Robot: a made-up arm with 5 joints.
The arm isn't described. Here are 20 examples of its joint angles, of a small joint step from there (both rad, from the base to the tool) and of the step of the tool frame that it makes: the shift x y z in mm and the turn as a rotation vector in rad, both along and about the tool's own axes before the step.
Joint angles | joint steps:
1: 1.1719 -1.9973 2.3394 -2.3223 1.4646 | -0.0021 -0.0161 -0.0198 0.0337 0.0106
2: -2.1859 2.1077 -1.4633 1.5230 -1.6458 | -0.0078 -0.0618 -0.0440 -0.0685 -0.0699
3: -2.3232 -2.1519 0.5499 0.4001 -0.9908 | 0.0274 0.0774 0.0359 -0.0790 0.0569
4: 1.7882 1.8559 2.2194 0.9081 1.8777 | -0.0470 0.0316 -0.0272 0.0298 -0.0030
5: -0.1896 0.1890 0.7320 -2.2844 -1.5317 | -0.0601 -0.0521 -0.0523 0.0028 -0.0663
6: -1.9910 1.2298 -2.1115 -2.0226 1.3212 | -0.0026 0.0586 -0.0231 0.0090 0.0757
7: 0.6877 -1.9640 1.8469 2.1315 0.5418 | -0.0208 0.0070 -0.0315 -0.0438 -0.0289
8: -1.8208 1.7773 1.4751 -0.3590 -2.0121 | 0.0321 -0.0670 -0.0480 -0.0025 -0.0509
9: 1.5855 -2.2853 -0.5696 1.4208 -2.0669 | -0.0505 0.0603 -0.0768 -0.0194 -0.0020
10: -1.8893 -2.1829 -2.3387 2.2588 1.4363 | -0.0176 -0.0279 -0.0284 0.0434 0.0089
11: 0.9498 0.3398 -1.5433 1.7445 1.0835 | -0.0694 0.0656 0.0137 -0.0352 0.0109
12: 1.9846 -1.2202 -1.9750 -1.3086 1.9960 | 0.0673 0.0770 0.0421 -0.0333 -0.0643
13: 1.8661 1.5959 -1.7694 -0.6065 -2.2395 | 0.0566 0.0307 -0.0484 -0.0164 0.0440
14: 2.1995 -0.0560 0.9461 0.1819 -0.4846 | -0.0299 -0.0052 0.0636 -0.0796 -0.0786
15: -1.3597 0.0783 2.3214 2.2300 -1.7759 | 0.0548 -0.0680 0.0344 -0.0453 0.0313
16: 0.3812 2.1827 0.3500 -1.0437 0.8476 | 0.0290 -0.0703 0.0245 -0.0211 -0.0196
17: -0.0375 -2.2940 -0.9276 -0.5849 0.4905 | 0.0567 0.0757 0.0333 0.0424 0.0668
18: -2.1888 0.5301 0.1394 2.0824 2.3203 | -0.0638 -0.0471 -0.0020 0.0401 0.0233
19: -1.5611 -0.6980 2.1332 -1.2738 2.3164 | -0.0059 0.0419 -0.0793 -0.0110 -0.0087
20: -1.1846 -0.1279 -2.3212 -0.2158 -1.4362 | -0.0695 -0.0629 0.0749 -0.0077 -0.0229
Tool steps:
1: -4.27 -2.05 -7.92 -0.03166 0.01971 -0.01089
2: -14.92 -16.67 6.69 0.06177 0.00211 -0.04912
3: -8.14 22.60 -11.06 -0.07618 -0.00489 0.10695
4: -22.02 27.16 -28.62 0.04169 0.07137 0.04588
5: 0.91 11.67 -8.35 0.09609 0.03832 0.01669
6: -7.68 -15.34 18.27 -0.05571 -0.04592 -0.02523
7: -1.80 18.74 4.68 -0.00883 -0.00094 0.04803
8: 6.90 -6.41 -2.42 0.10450 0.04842 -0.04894
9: -7.21 -58.38 10.21 0.09024 -0.02666 -0.09463
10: -10.67 27.04 -23.61 -0.01153 0.05901 0.04147
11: 35.03 -12.39 55.61 -0.02143 -0.12755 -0.02469
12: -1.71 -19.57 36.19 0.14420 -0.08943 0.00308
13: 6.43 6.93 -14.75 -0.03422 0.08679 0.01732
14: -3.09 35.89 -6.43 -0.01460 0.03372 0.07620
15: 5.70 -49.62 -41.26 -0.00681 0.08599 -0.06070
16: -3.91 14.55 -2.86 0.06434 0.03074 0.06891
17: -17.46 -11.72 -11.43 -0.13150 0.00125 0.05196
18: 1.85 -19.08 -22.87 -0.03253 0.04892 -0.04710
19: 5.57 -11.60 -16.65 0.05327 0.06094 -0.03181
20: -2.40 9.54 20.21 -0.12794 -0.03452 0.01290
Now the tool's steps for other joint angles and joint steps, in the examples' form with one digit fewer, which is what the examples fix.
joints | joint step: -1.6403 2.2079 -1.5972 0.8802 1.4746 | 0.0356 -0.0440 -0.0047 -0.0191 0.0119
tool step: -2.2 -10.1 -2.6 0.0011 0.0211 -0.0337
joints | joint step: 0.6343 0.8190 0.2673 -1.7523 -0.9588 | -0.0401 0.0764 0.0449 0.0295 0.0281
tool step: 0.6 -45.0 -23.0 -0.0970 0.0311 -0.0809
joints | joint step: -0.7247 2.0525 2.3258 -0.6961 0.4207 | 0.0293 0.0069 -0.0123 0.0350 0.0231
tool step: 4.3 -9.7 -6.9 -0.0093 0.0269 -0.0123
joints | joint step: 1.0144 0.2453 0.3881 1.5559 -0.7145 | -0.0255 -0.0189 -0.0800 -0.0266 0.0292
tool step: -5.8 -8.9 -29.5 -0.0434 0.0674 -0.0063
